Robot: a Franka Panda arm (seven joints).
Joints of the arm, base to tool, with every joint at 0 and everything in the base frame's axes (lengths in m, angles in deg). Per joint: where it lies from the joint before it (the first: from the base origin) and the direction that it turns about. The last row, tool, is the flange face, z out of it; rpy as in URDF.
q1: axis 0 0 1 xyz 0.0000 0.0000 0.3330
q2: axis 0 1 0 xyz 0.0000 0.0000 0.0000
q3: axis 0 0 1 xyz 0.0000 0.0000 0.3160
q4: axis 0 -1 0 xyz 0.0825 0.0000 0.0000
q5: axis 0 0 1 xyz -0.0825 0.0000 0.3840
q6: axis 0 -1 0 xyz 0.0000 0.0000 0.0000
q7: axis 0 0 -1 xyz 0.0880 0.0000 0.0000
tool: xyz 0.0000 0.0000 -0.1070 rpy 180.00 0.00 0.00
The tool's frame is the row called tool.
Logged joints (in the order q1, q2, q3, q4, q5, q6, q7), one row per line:
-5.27, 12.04, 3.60, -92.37, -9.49, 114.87, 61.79
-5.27, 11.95, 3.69, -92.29, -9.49, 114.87, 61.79
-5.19, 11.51, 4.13, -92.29, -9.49, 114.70, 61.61
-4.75, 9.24, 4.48, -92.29, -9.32, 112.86, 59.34
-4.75, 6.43, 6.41, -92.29, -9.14, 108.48, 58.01
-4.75, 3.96, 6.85, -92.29, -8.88, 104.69, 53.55
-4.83, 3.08, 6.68, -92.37, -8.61, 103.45, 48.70
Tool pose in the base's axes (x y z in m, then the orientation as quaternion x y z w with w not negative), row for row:
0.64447, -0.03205, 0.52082, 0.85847, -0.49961, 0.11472, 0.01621
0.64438, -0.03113, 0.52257, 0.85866, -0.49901, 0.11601, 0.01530
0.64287, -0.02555, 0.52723, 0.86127, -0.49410, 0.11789, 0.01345
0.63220, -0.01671, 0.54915, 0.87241, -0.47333, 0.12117, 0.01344
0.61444, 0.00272, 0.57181, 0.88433, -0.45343, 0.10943, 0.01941
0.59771, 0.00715, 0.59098, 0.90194, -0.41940, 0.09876, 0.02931
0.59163, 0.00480, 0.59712, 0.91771, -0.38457, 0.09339, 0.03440
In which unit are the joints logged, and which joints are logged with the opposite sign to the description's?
The joints are logged in degrees. Opposite sign: none.
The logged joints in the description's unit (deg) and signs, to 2 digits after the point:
-5.27, 12.04, 3.60, -92.37, -9.49, 114.87, 61.79
-5.27, 11.95, 3.69, -92.29, -9.49, 114.87, 61.79
-5.19, 11.51, 4.13, -92.29, -9.49, 114.70, 61.61
-4.75, 9.24, 4.48, -92.29, -9.32, 112.86, 59.34
-4.75, 6.43, 6.41, -92.29, -9.14, 108.48, 58.01
-4.75, 3.96, 6.85, -92.29, -8.88, 104.69, 53.55
-4.83, 3.08, 6.68, -92.37, -8.61, 103.45, 48.70

